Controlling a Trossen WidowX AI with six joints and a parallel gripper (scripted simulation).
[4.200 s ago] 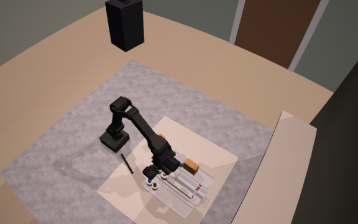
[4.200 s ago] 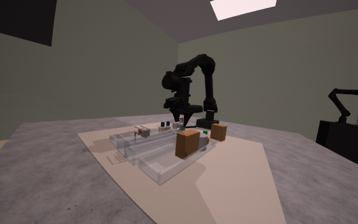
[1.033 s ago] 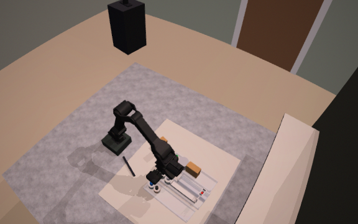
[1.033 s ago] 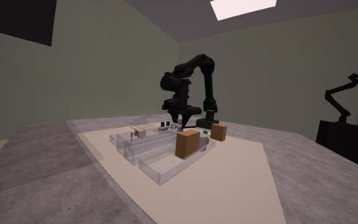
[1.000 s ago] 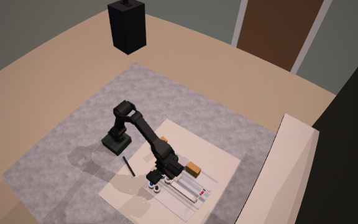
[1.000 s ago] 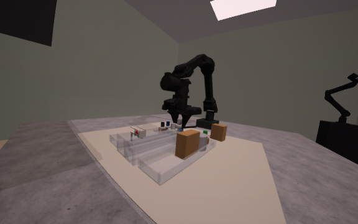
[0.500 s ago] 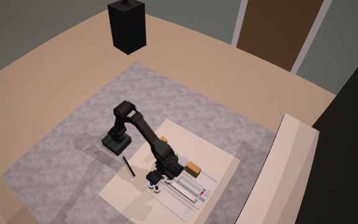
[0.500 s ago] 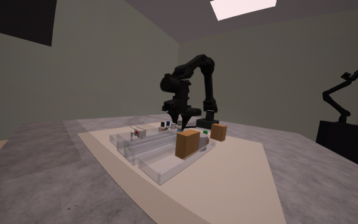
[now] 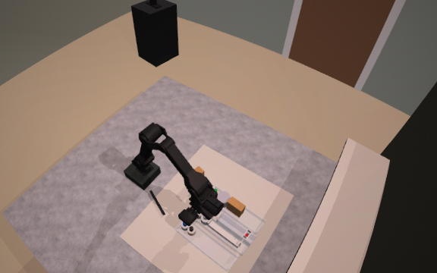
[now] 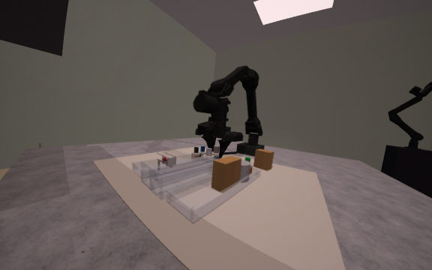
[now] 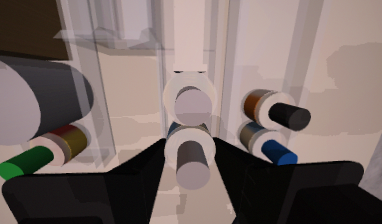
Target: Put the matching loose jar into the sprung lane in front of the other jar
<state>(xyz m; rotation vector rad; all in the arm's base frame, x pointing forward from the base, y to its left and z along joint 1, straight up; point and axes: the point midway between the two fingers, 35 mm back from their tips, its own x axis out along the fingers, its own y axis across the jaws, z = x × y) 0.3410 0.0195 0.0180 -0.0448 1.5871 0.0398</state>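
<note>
Now: the grey cylinder 13 cm to the left of my gripper tip, 3 cm ahead of it and 1 cm below it. Round my gripper tip: brown box: 13 cm to the left, 10 cm ahead; black stick: 18 cm behind, 9 cm to the right, 3 cm below; pale pusher piece: 15 cm ahead, 4 cm to the left, 1 cm above.
</note>
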